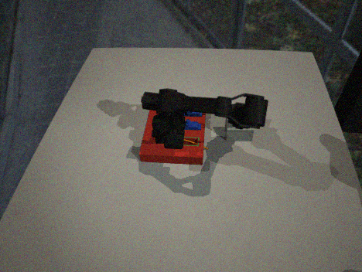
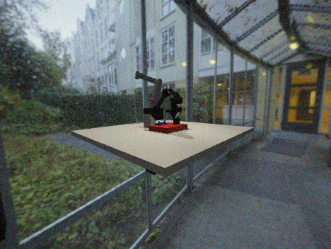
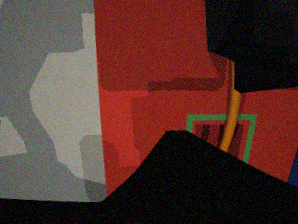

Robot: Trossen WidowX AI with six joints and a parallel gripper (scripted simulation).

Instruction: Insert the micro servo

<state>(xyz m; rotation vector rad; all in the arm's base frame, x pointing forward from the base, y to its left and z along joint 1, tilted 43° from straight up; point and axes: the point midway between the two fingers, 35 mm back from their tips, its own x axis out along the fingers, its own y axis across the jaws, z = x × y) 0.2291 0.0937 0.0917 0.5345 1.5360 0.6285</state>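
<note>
My gripper tip is 11 cm to the left of the red deck, 7 cm short of it and 7 cm above it.
</note>
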